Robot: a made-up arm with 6 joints.
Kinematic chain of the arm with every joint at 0, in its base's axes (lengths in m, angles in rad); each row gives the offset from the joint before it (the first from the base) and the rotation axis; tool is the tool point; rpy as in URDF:
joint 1: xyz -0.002 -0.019 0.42 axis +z
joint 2: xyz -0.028 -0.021 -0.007 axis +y
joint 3: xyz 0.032 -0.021 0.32 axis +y
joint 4: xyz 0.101 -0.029 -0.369 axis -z
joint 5: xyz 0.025 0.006 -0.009 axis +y
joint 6: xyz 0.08 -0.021 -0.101 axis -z
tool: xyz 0.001 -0.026 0.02 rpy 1.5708 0 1.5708
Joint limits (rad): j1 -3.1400..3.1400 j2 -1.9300..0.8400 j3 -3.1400..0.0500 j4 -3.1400..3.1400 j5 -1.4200..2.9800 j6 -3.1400..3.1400
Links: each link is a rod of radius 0.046 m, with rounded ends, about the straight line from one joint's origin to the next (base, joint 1, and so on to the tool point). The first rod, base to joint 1, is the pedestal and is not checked.
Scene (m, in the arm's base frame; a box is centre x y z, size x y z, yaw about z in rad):
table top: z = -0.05
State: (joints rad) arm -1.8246 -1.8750 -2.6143 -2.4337 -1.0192 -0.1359
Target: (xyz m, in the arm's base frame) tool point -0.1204 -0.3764 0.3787
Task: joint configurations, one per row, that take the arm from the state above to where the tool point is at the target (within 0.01 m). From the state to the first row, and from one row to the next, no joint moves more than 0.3 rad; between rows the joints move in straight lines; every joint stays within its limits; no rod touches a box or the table.
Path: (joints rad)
1: -1.8375 -1.5875 -2.4291 -2.4799 -0.9679 -0.1389
2: -1.8505 -1.3001 -2.2440 -2.5260 -0.9167 -0.1420
3: -1.8634 -1.0126 -2.0588 -2.5722 -0.8654 -0.1450
4: -1.8764 -0.7252 -1.8736 -2.6184 -0.8142 -0.1480
5: -1.8893 -0.4377 -1.6885 -2.6646 -0.7629 -0.1510
6: -1.9022 -0.1503 -1.5033 -2.7107 -0.7117 -0.1541
7: -1.9152 0.1372 -1.3181 -2.7569 -0.6604 -0.1571
8: -1.9281 0.4246 -1.1330 -2.8031 -0.6092 -0.1601

